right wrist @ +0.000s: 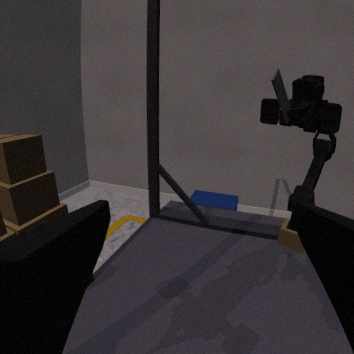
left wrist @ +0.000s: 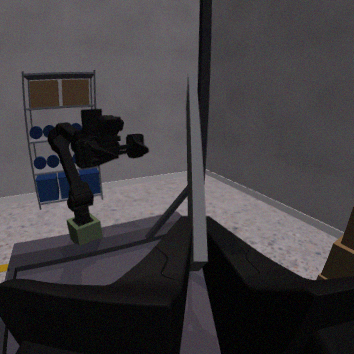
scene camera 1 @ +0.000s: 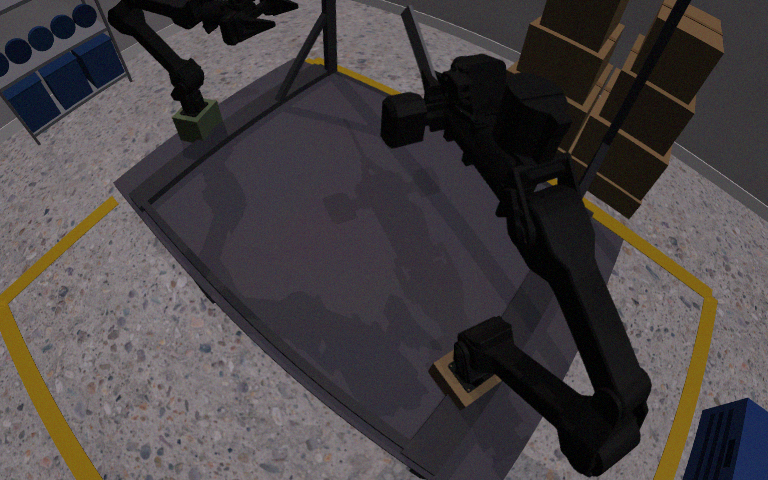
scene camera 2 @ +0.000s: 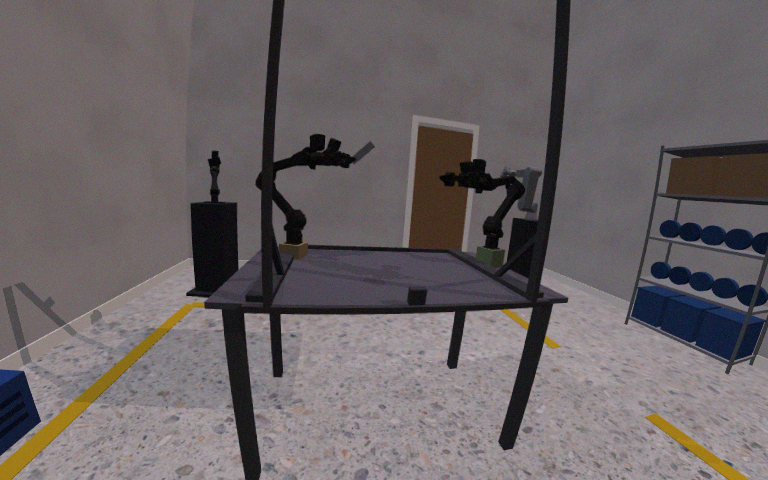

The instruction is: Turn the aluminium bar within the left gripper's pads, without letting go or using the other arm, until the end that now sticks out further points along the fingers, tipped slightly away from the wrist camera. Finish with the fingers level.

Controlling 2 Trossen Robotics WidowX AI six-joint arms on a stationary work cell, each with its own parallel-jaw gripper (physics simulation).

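Where they show: left gripper, fingertip midpoint: (right wrist: 285, 112) (left wrist: 193, 224) (scene camera 1: 425, 72) (scene camera 2: 356, 159); right gripper, fingertip midpoint: (right wrist: 204, 211) (left wrist: 131, 152) (scene camera 1: 287, 14) (scene camera 2: 447, 177); left arm's base at its link origin: (scene camera 1: 471, 369) (scene camera 2: 293, 243); right arm's base at its link origin: (left wrist: 82, 219) (scene camera 1: 194, 108) (scene camera 2: 491, 247).
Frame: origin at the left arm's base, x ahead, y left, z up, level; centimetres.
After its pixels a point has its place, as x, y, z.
The grey aluminium bar (scene camera 1: 417, 48) @[31.6, -4.8, 41.4] (scene camera 2: 364, 152) @[32.7, -5.5, 41.8] (left wrist: 197, 175) @[29.1, -4.6, 41.4] (right wrist: 280, 90) @[33.5, -5.1, 42.8] is pinched near its lower end between the fingertips of my left gripper (scene camera 1: 433, 93) @[29.3, -4.7, 38.9] (scene camera 2: 350, 161) @[29.3, -4.7, 38.9] (left wrist: 193, 224) @[29.3, -4.7, 38.9], high above the table. Its long end sticks up and forward from the fingers, slanting up to the right in scene camera 2. In the left wrist view it rises nearly upright, and its short lower end face shows between the pads. The left fingers look nearly level, dipping slightly at the tips. My right gripper (scene camera 1: 286, 15) @[66.9, 0.0, 34.4] (scene camera 2: 444, 178) @[66.9, 0.0, 34.4] (right wrist: 204, 211) @[66.9, 0.0, 34.4] is open and empty, apart from the bar.
Dark frame posts (scene camera 1: 329, 39) @[97.8, -23.8, 7.8] (scene camera 2: 271, 113) @[19.8, -54.4, 44.3] (left wrist: 205, 60) @[98.2, -24.9, 61.7] (right wrist: 153, 100) @[19.0, -51.6, 40.9] rise from the table (scene camera 2: 339, 263) @[23.9, -3.4, -6.3]. A small dark block (scene camera 2: 417, 295) @[59.2, -40.7, -2.5] is at the table's front edge. Stacked cardboard boxes (scene camera 1: 634, 124) (right wrist: 25, 160) and a shelf rack (scene camera 2: 656, 186) stand beyond the table.
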